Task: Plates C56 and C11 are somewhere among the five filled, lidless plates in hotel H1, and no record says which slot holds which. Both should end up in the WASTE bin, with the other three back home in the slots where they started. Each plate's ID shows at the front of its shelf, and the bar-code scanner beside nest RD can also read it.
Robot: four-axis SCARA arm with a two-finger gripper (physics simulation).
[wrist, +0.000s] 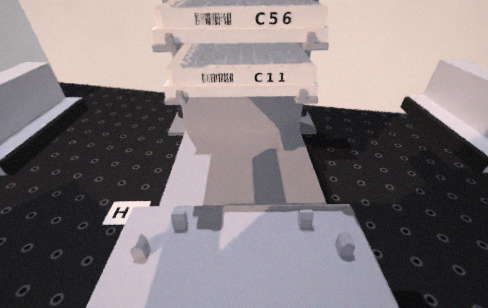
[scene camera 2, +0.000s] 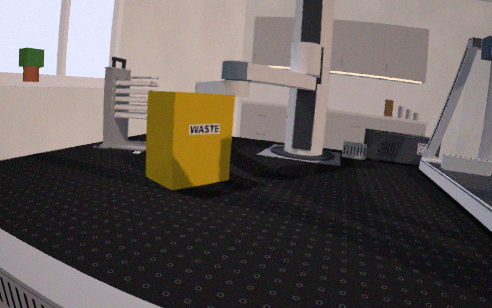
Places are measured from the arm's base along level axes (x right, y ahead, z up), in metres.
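Pixels of known places: gripper, fingertip midpoint: (wrist: 243, 85); arm's base, origin of the base link: (scene camera 2: 302, 156).
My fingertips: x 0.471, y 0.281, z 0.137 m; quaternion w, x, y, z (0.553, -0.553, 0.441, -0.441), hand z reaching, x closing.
Note:
For each thing: its top centre in the pictures, then the offset to it from my fingertips. "pt": a spot on its surface instead.
- wrist view plate C56, surface spot: (wrist: 273, 19) pt dx +0.031, dy -0.008, dz +0.021 m
- plate C11, middle of its top: (wrist: 241, 42) (scene camera 2: 135, 112) dx +0.088, dy +0.022, dz -0.003 m
- hotel H1, surface spot: (scene camera 2: 116, 107) pt dx +0.134, dy +0.076, dz +0.015 m
- yellow WASTE bin, middle of its top: (scene camera 2: 191, 92) dx -0.271, dy +0.268, dz +0.076 m
- pale platform, surface spot: (wrist: 260, 265) pt dx -0.043, dy -0.017, dz -0.064 m
- partly covered label, surface spot: (wrist: 120, 213) pt dx +0.009, dy +0.110, dz -0.124 m
In the wrist view plate C56 (wrist: 273, 19) sits on its shelf, directly above plate C11 (wrist: 270, 77) on the shelf below; both IDs face the camera. The two shelves belong to hotel H1 (scene camera 2: 116, 107), which stands at the left in the scene view with its stacked plates partly behind the bin. My gripper (wrist: 243, 85) is open and empty, its fingers far apart at the left and right edges of the wrist view, in front of the plates. In the scene view it is hidden or unclear behind the yellow WASTE bin (scene camera 2: 202, 150).
A pale platform (wrist: 260, 265) with upright pegs stands in front of the hotel, low in the wrist view. A partly covered label (wrist: 120, 213) lies beside it. The arm's column (scene camera 2: 305, 120) stands behind and right of the bin. A light frame (scene camera 2: 455, 100) stands at the right.

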